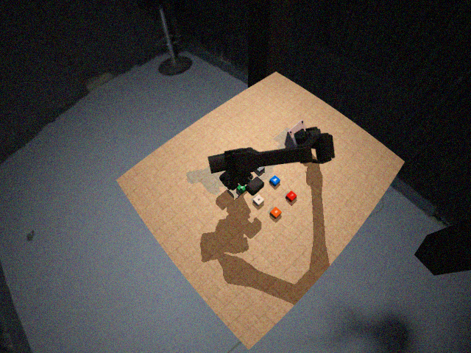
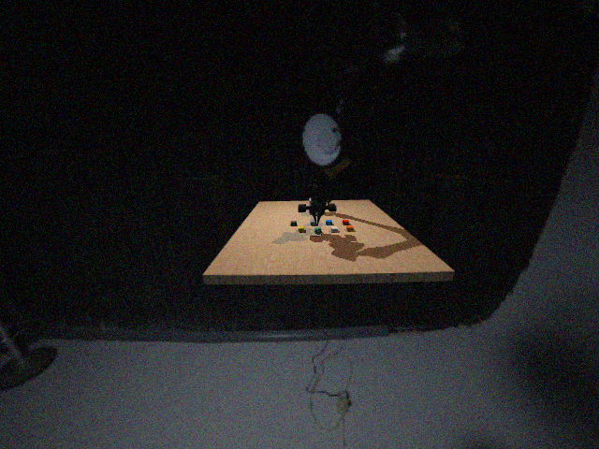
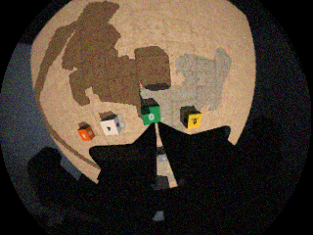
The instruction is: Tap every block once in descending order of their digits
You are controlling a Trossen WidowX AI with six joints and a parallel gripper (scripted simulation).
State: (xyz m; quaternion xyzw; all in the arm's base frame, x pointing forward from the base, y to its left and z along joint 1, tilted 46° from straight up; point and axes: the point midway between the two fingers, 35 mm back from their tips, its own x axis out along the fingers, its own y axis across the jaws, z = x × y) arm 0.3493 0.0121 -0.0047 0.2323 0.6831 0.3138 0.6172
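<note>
Right now the green block is 3 cm below my gripper tip and 1 cm to the left of it. Also, from my gripper tip: white block: 9 cm to the left, 3 cm below, 1 cm behind; then blue block: 12 cm behind, 7 cm to the left, 3 cm below; then yellow block: 8 cm to the right, 3 cm below, 1 cm behind.
</note>
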